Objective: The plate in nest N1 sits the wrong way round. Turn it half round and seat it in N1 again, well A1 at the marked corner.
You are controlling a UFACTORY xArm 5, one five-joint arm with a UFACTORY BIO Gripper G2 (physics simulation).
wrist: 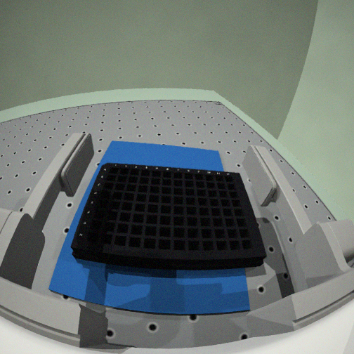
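The black plate [167,210] lies flat on a blue mat [165,153] in the wrist view, its long sides running left to right. Small white numbers run along its far edge, and small letters run down its left side. Its far left corner is where the two rows of marks meet. My gripper [171,173] is open and empty, with one finger out past each short side of the plate, neither touching it. Nest N1 and its marked corner do not show in the wrist view.
The blue mat lies on a grey deck [190,126] with rows of small holes. The deck's far edge and right edge show beyond the plate, with a pale green border and a green wall behind.
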